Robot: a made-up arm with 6 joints.
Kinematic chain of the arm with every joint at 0, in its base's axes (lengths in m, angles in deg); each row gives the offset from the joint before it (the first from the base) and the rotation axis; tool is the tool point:
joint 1: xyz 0 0 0.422 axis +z
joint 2: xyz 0 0 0 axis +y
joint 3: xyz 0 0 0.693 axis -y
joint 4: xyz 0 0 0 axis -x
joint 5: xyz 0.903 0 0 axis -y
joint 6: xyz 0 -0.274 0 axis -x
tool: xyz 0 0 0
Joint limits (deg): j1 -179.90..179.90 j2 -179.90..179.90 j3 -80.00..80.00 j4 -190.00..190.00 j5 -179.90..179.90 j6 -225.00..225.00
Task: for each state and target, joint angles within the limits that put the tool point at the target. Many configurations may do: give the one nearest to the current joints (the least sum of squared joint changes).
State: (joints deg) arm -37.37 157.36 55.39 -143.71 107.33 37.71
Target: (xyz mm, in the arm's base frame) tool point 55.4 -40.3 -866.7
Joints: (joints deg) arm -49.85 131.62 29.88 -93.42 107.33 37.71
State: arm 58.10 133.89 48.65 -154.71 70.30 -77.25
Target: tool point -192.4 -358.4 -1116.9
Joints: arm 93.38 178.92 76.68 -141.09 70.30 -77.25
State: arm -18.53 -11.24 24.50 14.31 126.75 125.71
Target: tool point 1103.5 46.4 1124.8
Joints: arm 16.42 13.96 12.07 12.64 126.75 125.71
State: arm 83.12 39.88 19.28 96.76 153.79 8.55
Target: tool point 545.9 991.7 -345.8
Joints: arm 60.83 84.55 5.61 91.39 153.79 8.55
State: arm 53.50 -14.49 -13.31 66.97 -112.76 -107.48
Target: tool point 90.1 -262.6 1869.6
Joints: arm 72.45 -38.52 24.90 52.95 -112.76 -107.48
